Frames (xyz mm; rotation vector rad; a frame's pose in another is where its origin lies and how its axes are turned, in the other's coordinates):
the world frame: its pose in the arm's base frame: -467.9 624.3 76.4 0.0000 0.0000 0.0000
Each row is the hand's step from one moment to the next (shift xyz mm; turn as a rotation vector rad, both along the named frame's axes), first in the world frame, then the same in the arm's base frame.
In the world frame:
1: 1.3 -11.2 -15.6 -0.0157 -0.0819 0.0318
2: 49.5 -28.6 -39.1 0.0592 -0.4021 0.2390
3: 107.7 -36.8 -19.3 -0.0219 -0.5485 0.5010
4: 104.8 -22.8 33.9 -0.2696 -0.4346 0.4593
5: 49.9 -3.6 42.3 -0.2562 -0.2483 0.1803
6: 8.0 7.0 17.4 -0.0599 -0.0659 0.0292
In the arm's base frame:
1: 1.3 -11.2 -15.6 -0.0157 -0.0819 0.0318
2: 49.5 -28.6 -39.1 0.0592 -0.4021 0.2390
3: 107.7 -36.8 -19.3 -0.0219 -0.5485 0.5010
4: 104.8 -22.8 33.9 -0.2696 -0.4346 0.4593
5: 49.9 -3.6 42.3 -0.2562 -0.2483 0.1803
6: 8.0 7.0 17.4 -0.0599 -0.0659 0.0292

